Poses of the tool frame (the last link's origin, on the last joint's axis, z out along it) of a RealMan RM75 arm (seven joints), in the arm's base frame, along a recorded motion.
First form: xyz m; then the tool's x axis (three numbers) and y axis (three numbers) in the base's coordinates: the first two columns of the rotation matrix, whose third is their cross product.
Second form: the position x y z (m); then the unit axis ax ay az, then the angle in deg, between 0 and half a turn. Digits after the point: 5 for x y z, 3 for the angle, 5 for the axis.
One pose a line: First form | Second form
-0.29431, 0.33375, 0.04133, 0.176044, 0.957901, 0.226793, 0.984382, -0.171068, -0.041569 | -0.29431, 0.33375, 0.04133, -0.76466, -0.64012, -0.07441, 169.750
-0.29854, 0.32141, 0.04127, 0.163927, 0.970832, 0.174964, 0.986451, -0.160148, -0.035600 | -0.29854, 0.32141, 0.04127, -0.76150, -0.64578, -0.05557, 171.921
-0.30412, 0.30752, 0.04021, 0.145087, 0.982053, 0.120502, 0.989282, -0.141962, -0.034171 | -0.30412, 0.30752, 0.04021, -0.75589, -0.65379, -0.03451, 173.988
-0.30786, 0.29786, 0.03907, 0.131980, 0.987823, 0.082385, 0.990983, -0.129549, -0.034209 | -0.30786, 0.29786, 0.03907, -0.75186, -0.65903, -0.01974, 175.409
